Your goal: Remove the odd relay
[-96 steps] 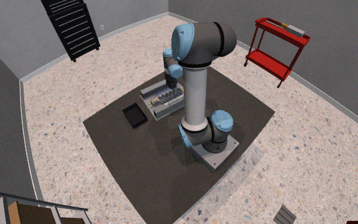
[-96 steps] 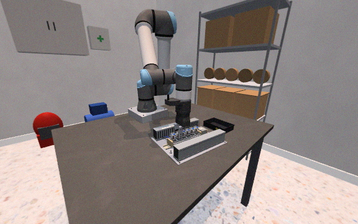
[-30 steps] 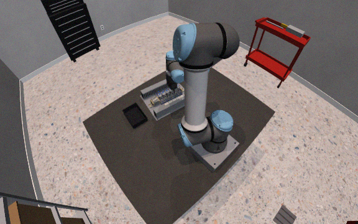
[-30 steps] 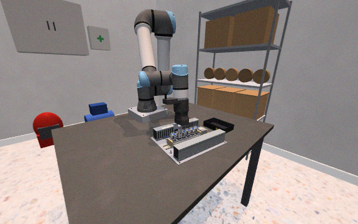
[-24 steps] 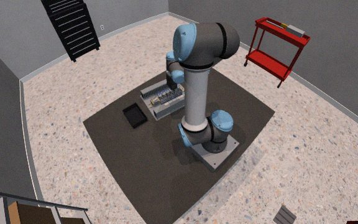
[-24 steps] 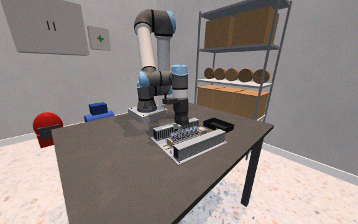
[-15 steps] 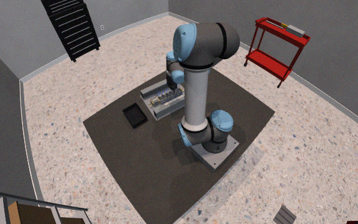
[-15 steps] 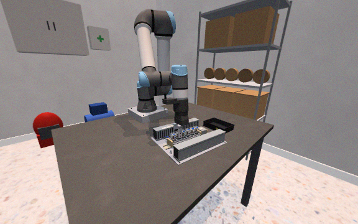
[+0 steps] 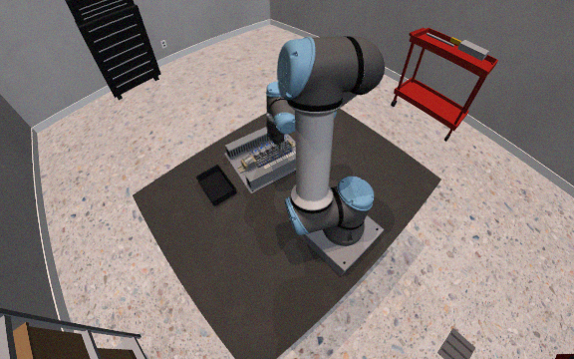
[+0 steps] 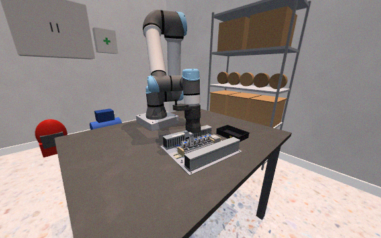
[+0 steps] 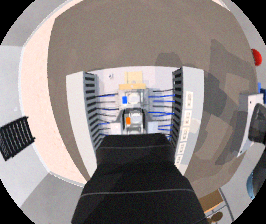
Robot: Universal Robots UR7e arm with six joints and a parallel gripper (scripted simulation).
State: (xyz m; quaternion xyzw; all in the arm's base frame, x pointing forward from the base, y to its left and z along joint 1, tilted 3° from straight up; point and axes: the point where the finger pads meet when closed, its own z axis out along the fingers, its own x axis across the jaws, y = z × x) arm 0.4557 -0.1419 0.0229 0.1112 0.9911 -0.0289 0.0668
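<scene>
Right now my hand is 10 mm above the relay. Round my hand: black parts tray: 330 mm to the left, 60 mm ahead, 40 mm below; relay panel: 60 mm to the left, 30 mm below, 20 mm ahead.
</scene>
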